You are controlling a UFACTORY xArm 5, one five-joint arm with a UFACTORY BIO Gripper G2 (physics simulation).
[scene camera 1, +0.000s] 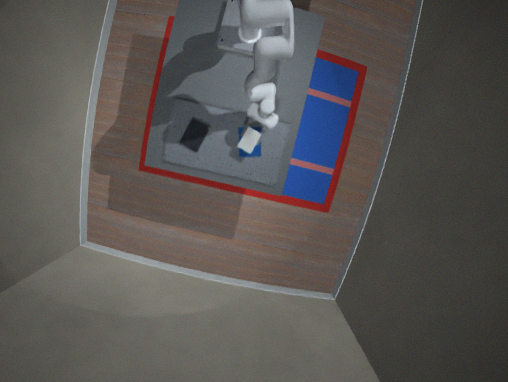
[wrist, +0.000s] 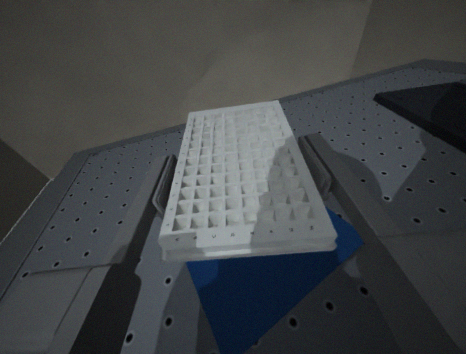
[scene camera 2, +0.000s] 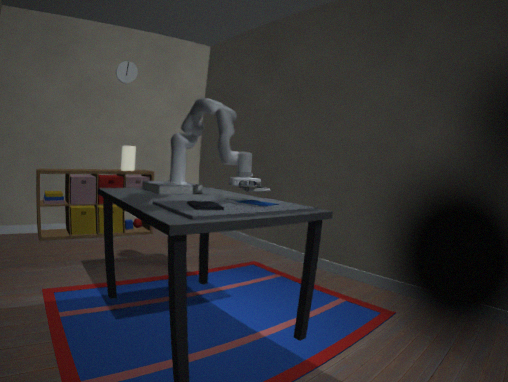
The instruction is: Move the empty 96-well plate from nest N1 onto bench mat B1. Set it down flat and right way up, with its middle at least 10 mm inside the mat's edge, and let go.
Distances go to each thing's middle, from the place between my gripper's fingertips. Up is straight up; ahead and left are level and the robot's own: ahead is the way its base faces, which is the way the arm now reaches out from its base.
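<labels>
There's a white 96-well plate [wrist: 241,188] right at my hand, and as for the blue bench mat [wrist: 243,298], my hand is 70 mm above it.
</labels>
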